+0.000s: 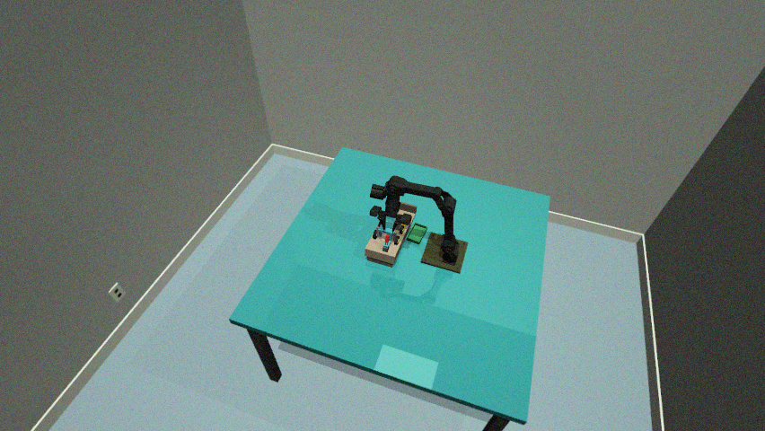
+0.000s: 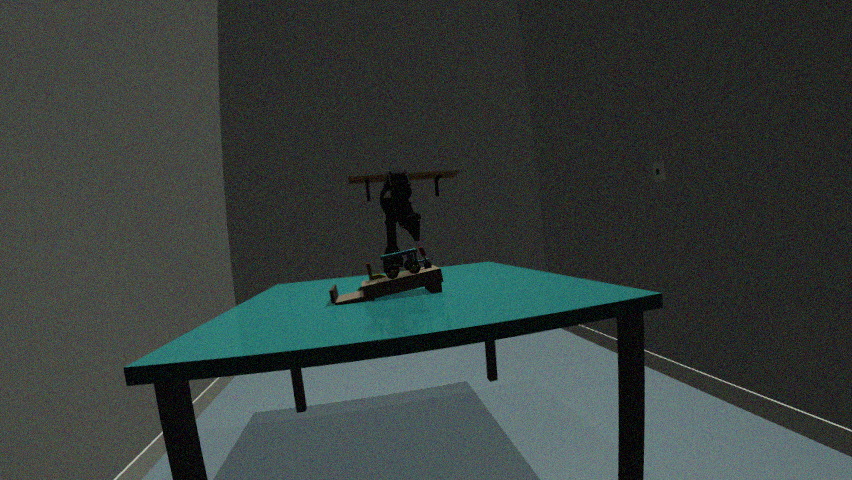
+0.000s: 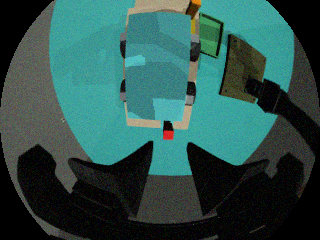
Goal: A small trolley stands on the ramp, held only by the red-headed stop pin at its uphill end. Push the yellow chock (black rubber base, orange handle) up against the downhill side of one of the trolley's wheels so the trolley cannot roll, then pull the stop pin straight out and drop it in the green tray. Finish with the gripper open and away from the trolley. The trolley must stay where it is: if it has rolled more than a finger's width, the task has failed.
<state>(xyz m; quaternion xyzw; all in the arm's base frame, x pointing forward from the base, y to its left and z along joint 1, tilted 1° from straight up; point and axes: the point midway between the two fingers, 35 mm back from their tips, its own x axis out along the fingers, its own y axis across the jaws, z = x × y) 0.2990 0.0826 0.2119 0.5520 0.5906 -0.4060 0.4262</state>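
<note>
Right now the red-headed stop pin is 60 mm below my gripper tip and 20 mm to the left of it. From my gripper tip the other things lie so: ramp 150 mm below, 80 mm to the right, 20 mm ahead; then yellow chock 170 mm to the right, 110 mm below, 20 mm behind; then blue trolley 80 mm below, 70 mm to the right, 20 mm ahead.
</note>
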